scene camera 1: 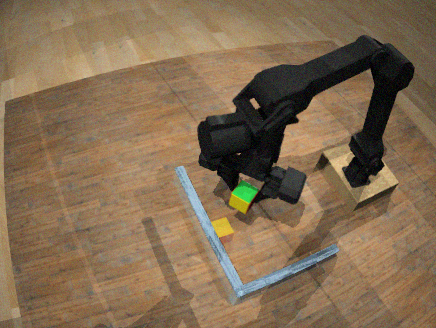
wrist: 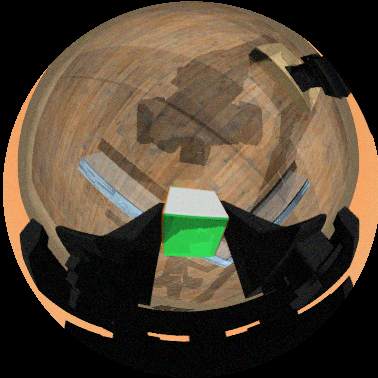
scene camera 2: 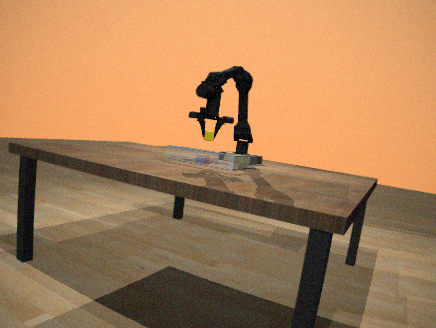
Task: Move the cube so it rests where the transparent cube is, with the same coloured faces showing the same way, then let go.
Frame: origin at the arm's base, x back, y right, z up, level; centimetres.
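Where they show: gripper, fingertip midpoint: (scene camera 1: pixel 245 196) (wrist: pixel 191 206) (scene camera 2: pixel 208 138); arm's base, origin of the base link: (scene camera 1: pixel 356 175) (wrist: pixel 298 77) (scene camera 2: pixel 241 154).
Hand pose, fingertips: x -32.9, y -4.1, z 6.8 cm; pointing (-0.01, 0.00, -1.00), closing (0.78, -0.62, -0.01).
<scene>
Things, the pixels of their top centre, and the offset from my fingertips. "spot": a spot on its surface instead. Level surfaces: height alone.
- long pale blue bar, surface spot: (wrist: pixel 107 191) spot: dy +6.5, dx -9.0, dz -4.9 cm
- shorter bar, surface spot: (scene camera 1: pixel 290 270) spot: dy -15.7, dx +5.5, dz -4.9 cm
- wooden table, its level: dz -10.9 cm
The cube (scene camera 1: pixel 242 203) (scene camera 2: pixel 209 136) (wrist: pixel 194 237) is held above the table. In scene camera 1 it shows green on top, yellow in front and a sliver of red at the right; in the wrist view it shows white and green faces. It looks slightly tilted. My gripper (scene camera 1: pixel 246 190) (scene camera 2: pixel 209 133) (wrist: pixel 191 206) is shut on it, one finger on each side. The transparent cube (scene camera 1: pixel 223 227) rests on the table against the inner side of the long bar, yellow on top and reddish on a side; in scene camera 2 the transparent cube (scene camera 2: pixel 202 159) shows blue and red, low behind a see-through wall.
A long pale blue bar (scene camera 1: pixel 200 212) (wrist: pixel 107 191) and a shorter bar (scene camera 1: pixel 290 270) (wrist: pixel 296 201) meet in a corner on the wooden table (scene camera 1: pixel 100 175) (scene camera 2: pixel 115 162). The arm's base stands on a light wooden block (scene camera 1: pixel 381 188). Arm shadows fall across the table.
</scene>
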